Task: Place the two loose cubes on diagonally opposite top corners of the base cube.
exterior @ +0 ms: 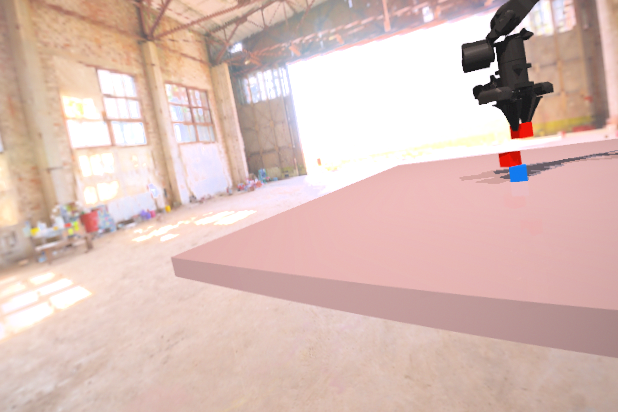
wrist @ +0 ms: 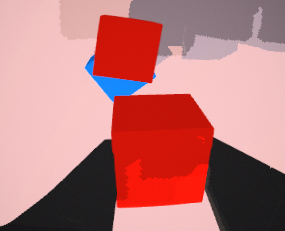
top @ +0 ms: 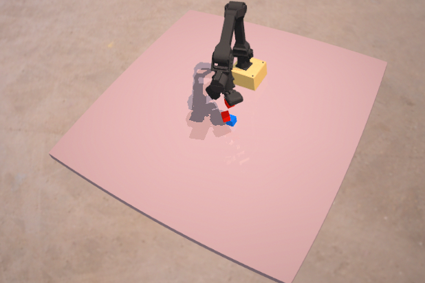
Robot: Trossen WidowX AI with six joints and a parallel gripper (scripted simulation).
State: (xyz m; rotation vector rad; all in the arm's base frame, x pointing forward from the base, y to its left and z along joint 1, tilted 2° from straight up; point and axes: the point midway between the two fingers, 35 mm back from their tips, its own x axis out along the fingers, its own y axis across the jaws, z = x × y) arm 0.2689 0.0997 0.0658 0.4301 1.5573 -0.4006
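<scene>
Right now my gripper tip is 10 mm short of the blue cube, 10 mm to the right of it and 100 mm above it.
</scene>
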